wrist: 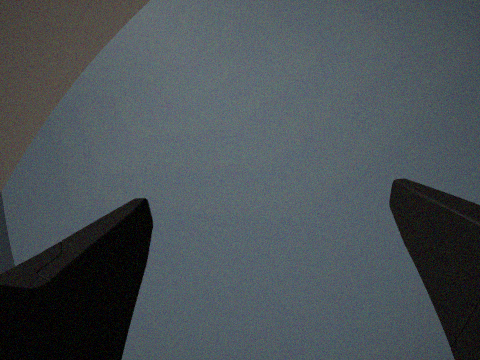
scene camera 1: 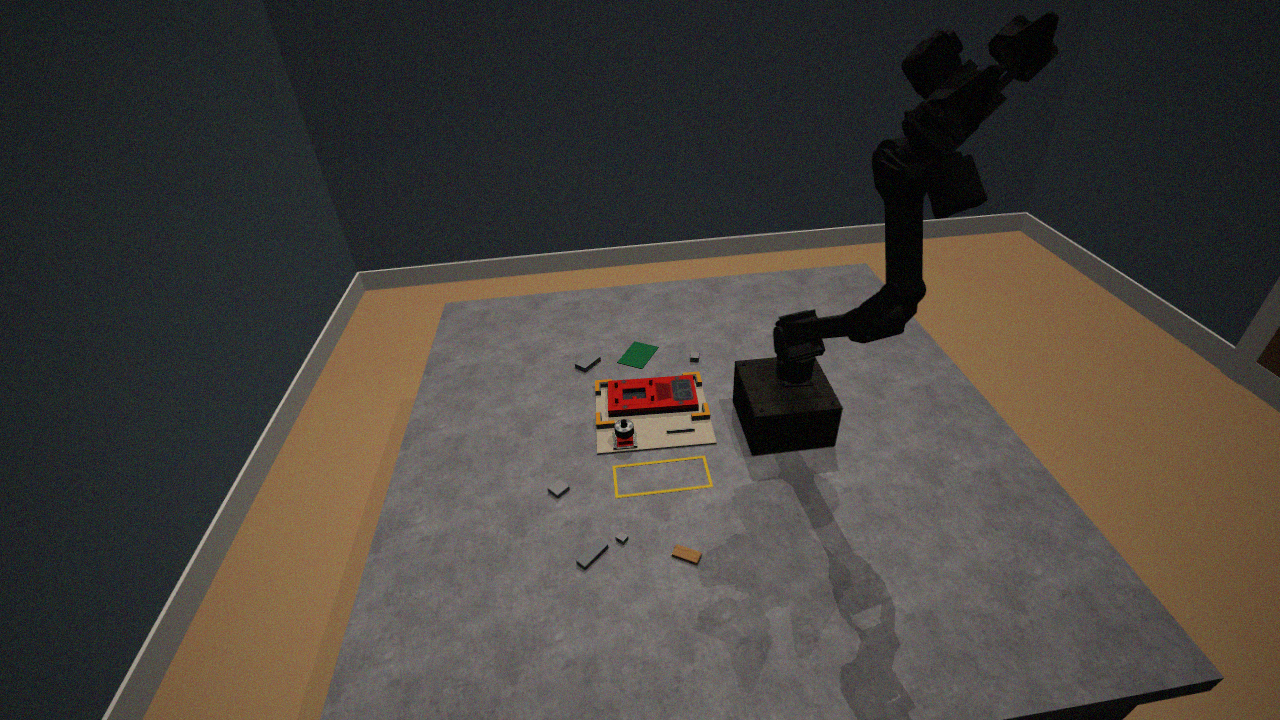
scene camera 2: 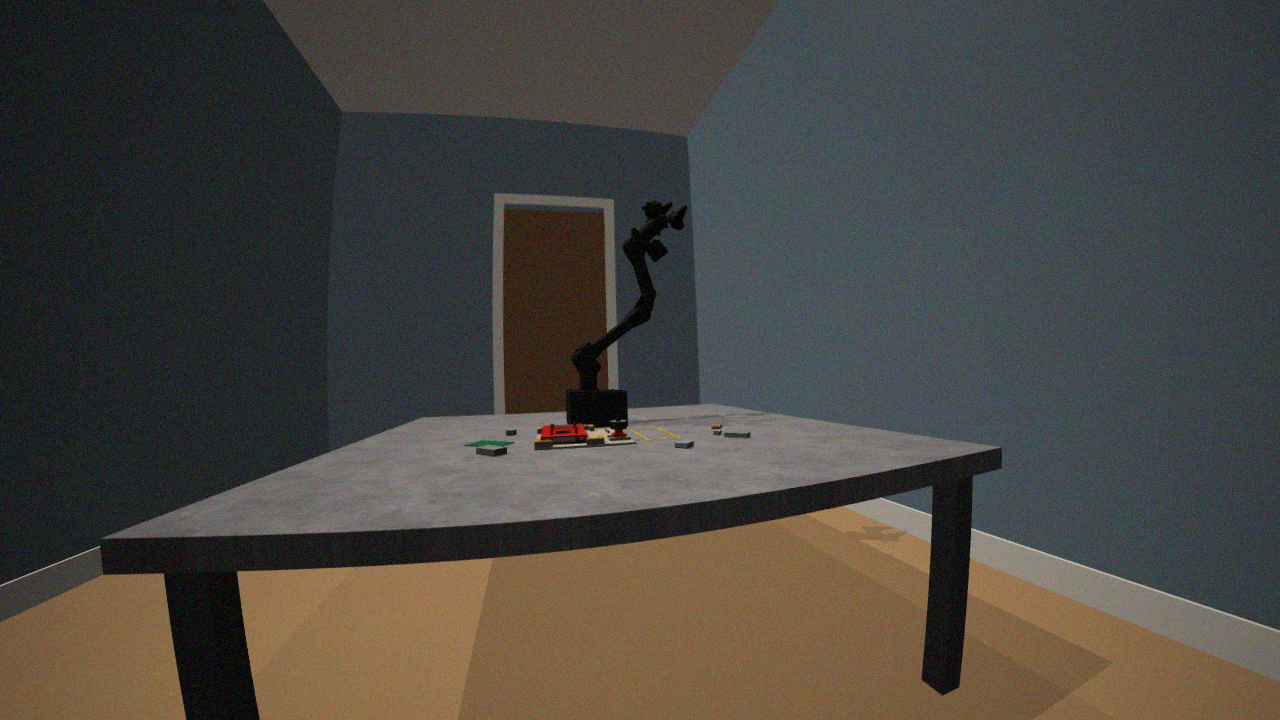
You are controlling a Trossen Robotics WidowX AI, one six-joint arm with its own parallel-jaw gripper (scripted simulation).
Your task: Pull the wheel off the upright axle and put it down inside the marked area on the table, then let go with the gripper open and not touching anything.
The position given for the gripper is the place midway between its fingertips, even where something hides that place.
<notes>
The gripper (scene camera 1: 1026, 40) is open, holding nothing. Also in view: a red fixture (scene camera 2: 574, 433).
The gripper also shows in the wrist view (wrist: 274, 202) and in scene camera 2 (scene camera 2: 679, 204). The wrist view misses the red fixture: it is out of frame.
</notes>
